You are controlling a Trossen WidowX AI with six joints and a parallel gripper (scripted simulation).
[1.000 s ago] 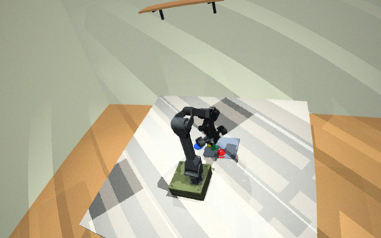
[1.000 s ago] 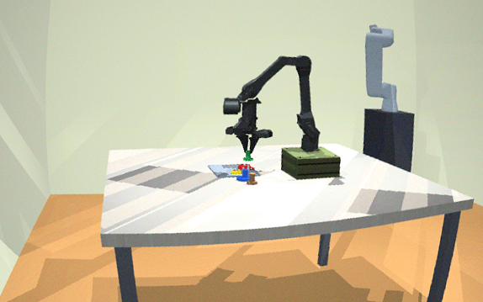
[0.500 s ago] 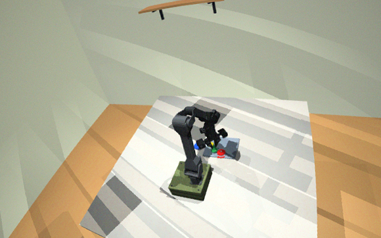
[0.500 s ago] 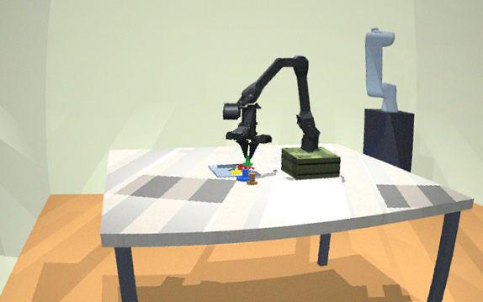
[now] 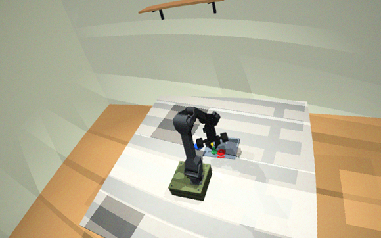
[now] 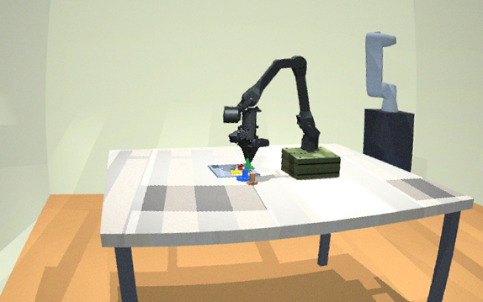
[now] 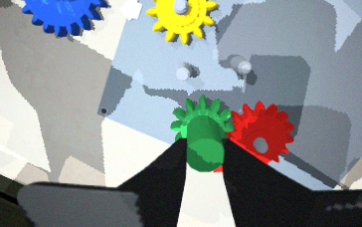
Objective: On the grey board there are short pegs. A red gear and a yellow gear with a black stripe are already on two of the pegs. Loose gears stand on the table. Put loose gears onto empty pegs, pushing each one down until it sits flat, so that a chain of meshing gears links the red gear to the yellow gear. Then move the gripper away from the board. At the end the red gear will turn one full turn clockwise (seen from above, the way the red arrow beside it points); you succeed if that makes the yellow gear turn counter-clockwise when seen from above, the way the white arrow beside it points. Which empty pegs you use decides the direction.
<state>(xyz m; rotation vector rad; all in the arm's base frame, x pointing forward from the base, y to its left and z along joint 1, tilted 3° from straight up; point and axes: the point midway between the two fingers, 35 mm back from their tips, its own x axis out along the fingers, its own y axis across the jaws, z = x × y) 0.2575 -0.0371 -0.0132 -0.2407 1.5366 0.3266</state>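
My gripper tip is now 40 mm to the left of the red gear and 30 mm above it. Also, from my gripper tip: green gear (10 mm below); yellow gear (60 mm ahead, 40 mm to the left, 30 mm below); blue gear (120 mm to the left, 50 mm ahead, 30 mm below).
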